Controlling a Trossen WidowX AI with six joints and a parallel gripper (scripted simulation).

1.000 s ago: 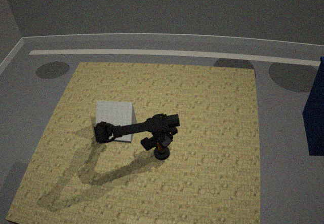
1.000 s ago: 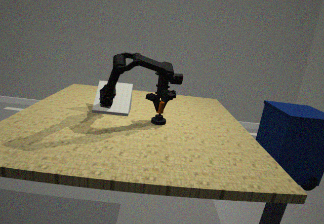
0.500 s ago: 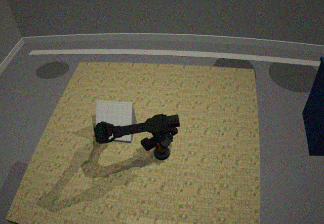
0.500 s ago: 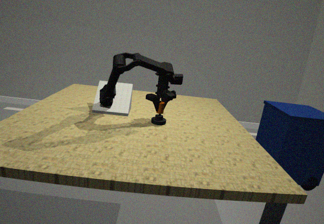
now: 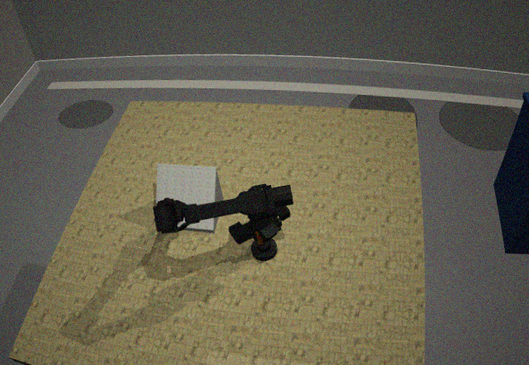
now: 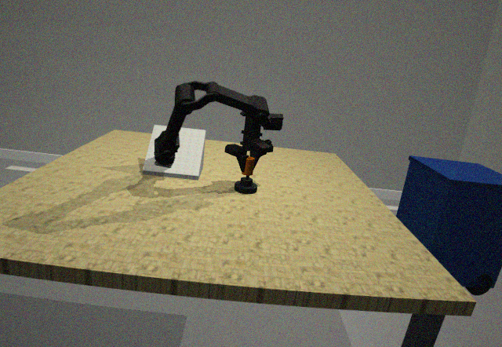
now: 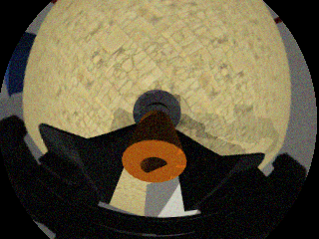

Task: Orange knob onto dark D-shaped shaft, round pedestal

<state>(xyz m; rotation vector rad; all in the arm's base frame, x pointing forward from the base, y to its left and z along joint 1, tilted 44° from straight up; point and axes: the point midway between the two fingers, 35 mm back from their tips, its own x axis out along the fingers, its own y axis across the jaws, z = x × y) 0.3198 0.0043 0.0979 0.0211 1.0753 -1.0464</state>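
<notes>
Now: gripper tip 40 mm above the round pedestal. From my gripper tip the other things lie so: orange knob (20 mm above).
</notes>
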